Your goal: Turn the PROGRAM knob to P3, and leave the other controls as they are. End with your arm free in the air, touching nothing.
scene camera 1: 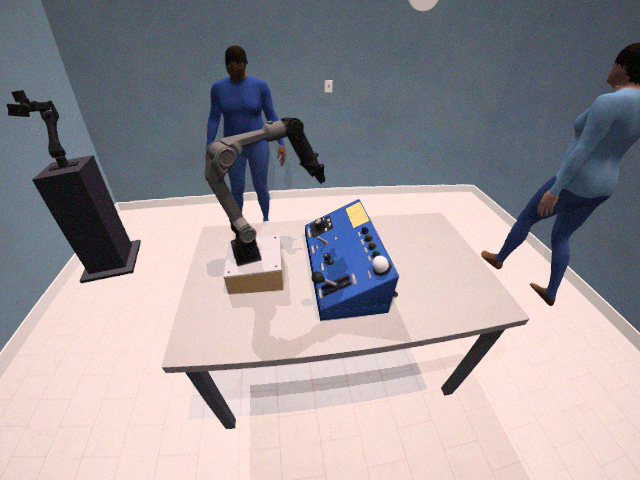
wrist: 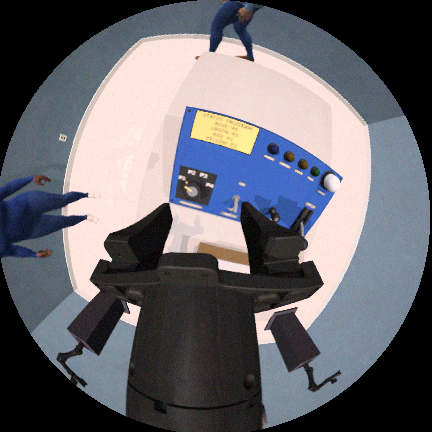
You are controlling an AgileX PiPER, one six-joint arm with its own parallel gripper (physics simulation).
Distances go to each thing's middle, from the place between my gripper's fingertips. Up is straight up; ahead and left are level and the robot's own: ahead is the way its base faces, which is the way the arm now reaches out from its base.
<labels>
My hand is 240 mm above the blue control console (scene camera 1: pixel 367 278), 160 mm to the left of it and 70 mm short of it.
</labels>
